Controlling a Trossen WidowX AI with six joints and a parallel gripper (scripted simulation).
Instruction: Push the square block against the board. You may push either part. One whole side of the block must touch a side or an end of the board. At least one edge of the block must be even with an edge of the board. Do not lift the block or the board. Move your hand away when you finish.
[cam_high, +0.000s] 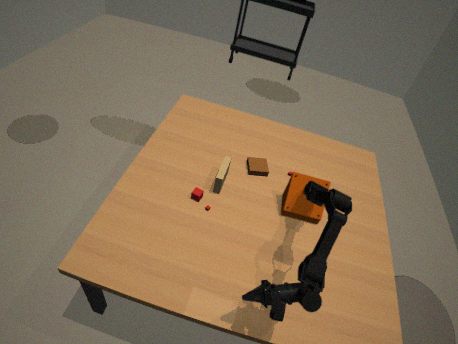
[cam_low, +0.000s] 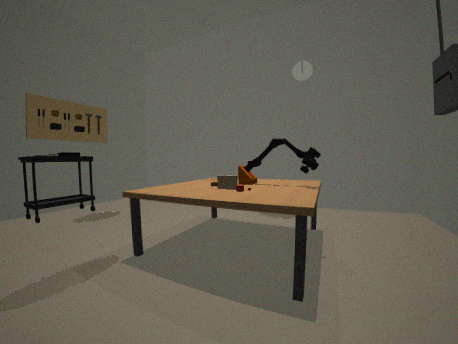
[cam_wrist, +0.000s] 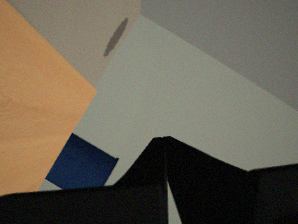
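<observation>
My gripper tip is now 280 mm short of the pale wooden board, 580 mm to the left of it and 130 mm above it. Also, from my gripper tip: brown square block (150 mm ahead, 760 mm to the right, 170 mm below).
</observation>
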